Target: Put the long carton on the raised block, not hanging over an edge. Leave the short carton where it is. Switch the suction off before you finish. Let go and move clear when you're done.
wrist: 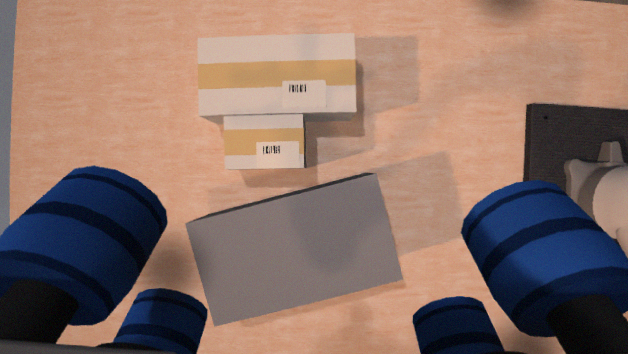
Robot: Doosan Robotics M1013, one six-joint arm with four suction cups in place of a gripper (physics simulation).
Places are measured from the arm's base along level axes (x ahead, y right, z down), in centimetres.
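Pixels of known places: hand at its tool point: [312, 273]; arm's base at its link origin: [599, 200].
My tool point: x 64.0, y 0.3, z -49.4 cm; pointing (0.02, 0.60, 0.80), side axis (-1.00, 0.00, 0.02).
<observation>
Ahead of a thing's pixels: the offset from my tool point to its top centre. Level surfaces: height alone.
The long carton {dx +8.1, dy +22.1, dz +41.0 cm} [275, 73], white with a yellow band and a barcode label, lies on the table in the upper middle of the wrist view. The short carton {dx +10.0, dy +9.4, dz +41.0 cm} [240, 142], with the same markings, lies directly below it in the view, against or very near its long side; a gap cannot be told. The raised block {dx +3.7, dy -10.5, dz +39.1 cm} [260, 265], grey with a bare flat top, stands below both cartons, turned at an angle to them. My gripper [311, 255], four blue suction cups, hangs above the table with no carton on the cups, so it is open.
The wooden table {dz +51.0 cm} [100, 110] carries everything, with its left edge at the far left. A dark plate [542, 145] with a pale robot base [612, 197] stands at the right, partly hidden by a cup. Shadows fall to the right of the cartons and block.
</observation>
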